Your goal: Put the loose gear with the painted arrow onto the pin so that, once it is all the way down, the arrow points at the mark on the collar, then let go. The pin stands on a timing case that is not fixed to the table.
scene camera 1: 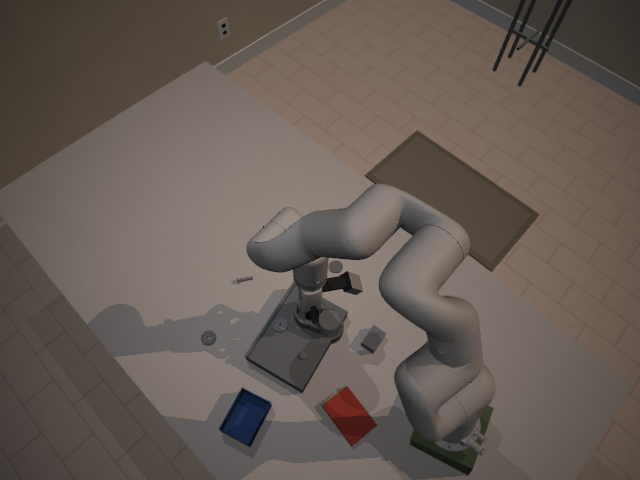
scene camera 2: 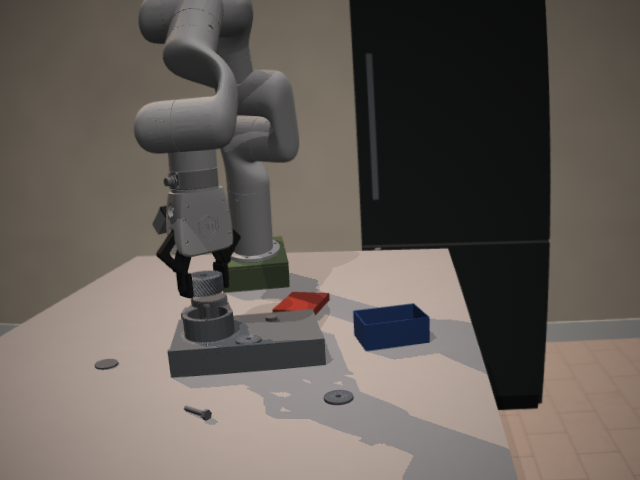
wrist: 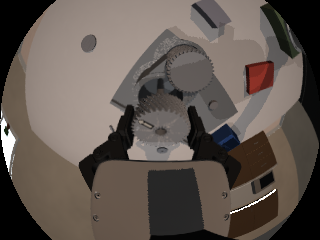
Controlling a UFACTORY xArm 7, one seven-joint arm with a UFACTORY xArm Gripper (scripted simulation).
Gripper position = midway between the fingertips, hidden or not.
I see my gripper (scene camera 2: 204, 291), a gear (wrist: 166, 111), a red block (scene camera 1: 354, 422), a blue bin (scene camera 2: 416, 330) and a grey timing case (scene camera 2: 277, 350).
The red block is seen too in scene camera 2 (scene camera 2: 296, 300) and in the wrist view (wrist: 259, 76). The blue bin is seen too in scene camera 1 (scene camera 1: 248, 412). The grey timing case shows as well in scene camera 1 (scene camera 1: 278, 354) and in the wrist view (wrist: 188, 70).
